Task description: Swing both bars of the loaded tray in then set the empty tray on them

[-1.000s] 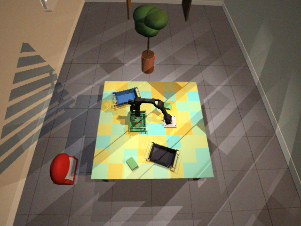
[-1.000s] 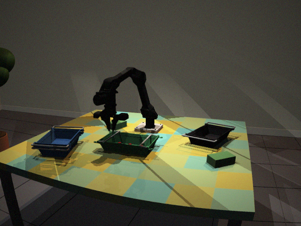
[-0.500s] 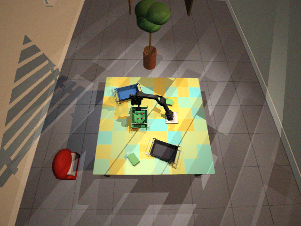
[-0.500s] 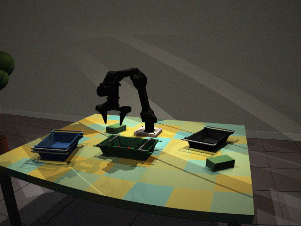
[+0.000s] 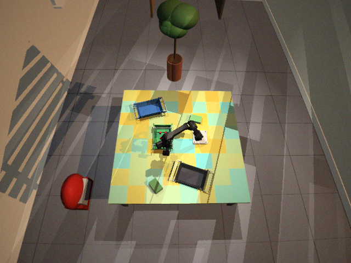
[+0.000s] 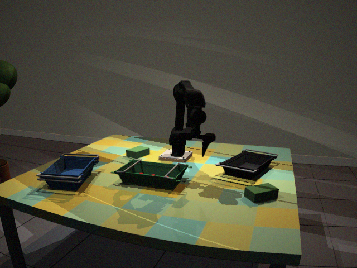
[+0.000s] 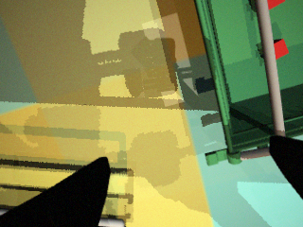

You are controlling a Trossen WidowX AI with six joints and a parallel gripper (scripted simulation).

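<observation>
Right now the black tray is 180 mm behind my gripper tip, 270 mm to the left of it and 80 mm below it.
</observation>
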